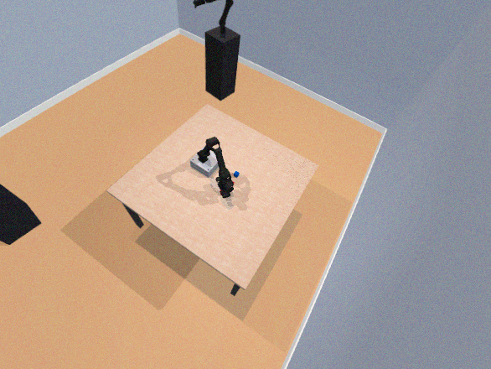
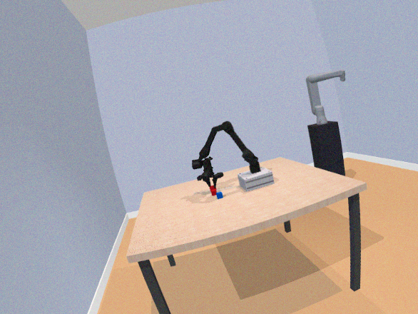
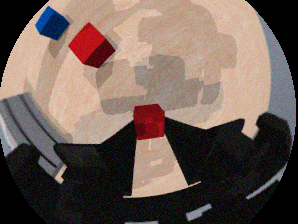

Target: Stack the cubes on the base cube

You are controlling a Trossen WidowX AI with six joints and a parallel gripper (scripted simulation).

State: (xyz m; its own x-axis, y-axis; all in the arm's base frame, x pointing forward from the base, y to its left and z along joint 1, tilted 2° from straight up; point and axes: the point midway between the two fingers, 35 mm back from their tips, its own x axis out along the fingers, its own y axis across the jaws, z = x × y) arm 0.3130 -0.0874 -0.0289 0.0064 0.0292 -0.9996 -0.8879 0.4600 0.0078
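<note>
My gripper tip is 21 cm to the right of the blue cube and 4 cm past it. The rest, counted from my gripper tip: red cube 11 cm to the left.
</note>
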